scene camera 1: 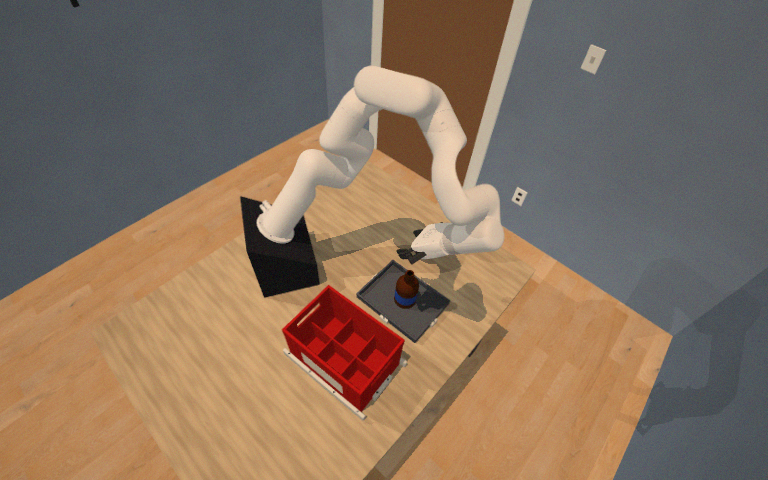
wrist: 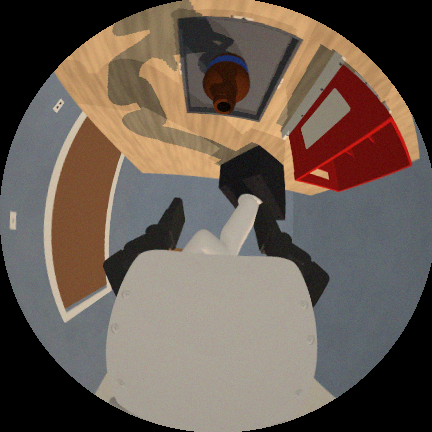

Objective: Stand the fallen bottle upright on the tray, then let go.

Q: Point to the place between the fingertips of my gripper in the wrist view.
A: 219, 210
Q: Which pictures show my gripper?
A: Scene camera 1 and the wrist view: all of them.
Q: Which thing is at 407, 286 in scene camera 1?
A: A brown bottle.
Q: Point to a brown bottle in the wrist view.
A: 226, 81
